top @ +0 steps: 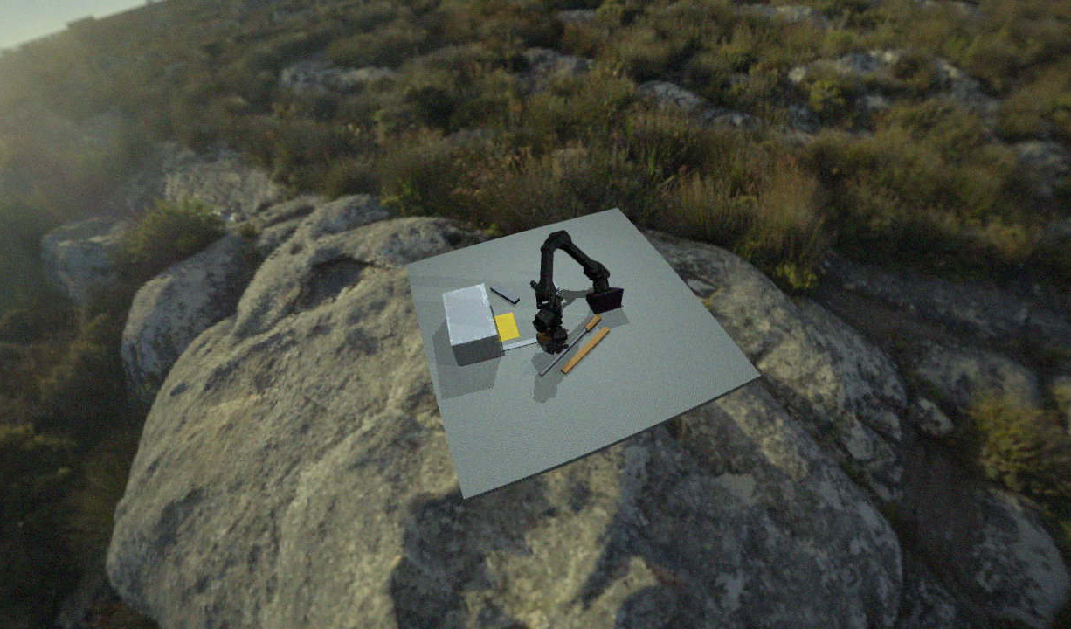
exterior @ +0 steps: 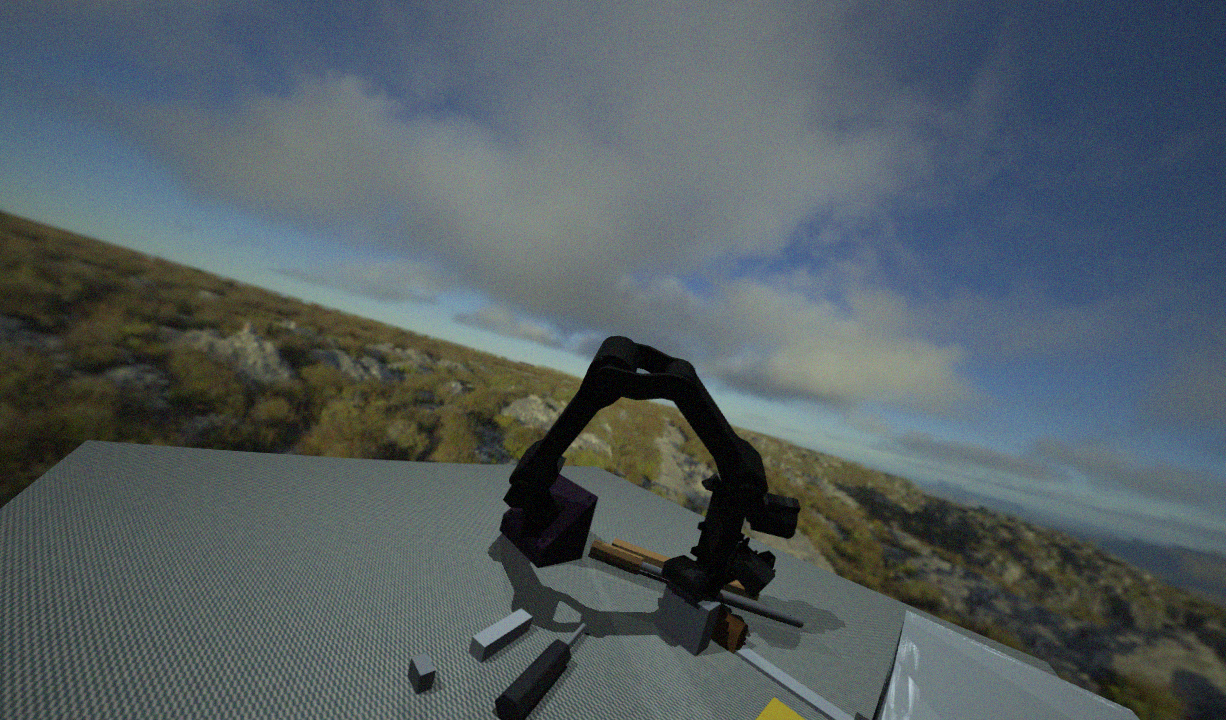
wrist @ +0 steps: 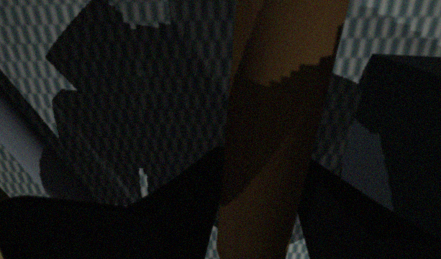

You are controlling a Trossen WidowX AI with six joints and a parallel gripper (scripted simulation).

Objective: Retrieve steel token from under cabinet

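My gripper tip is now 60 mm to the left of the grey block and 30 mm below it. The rest, counted from my gripper tip: grey bar 130 mm behind, 280 mm to the right; then small grey cube 120 mm behind, 380 mm to the right; then wooden stick 90 mm behind, 130 mm to the left.
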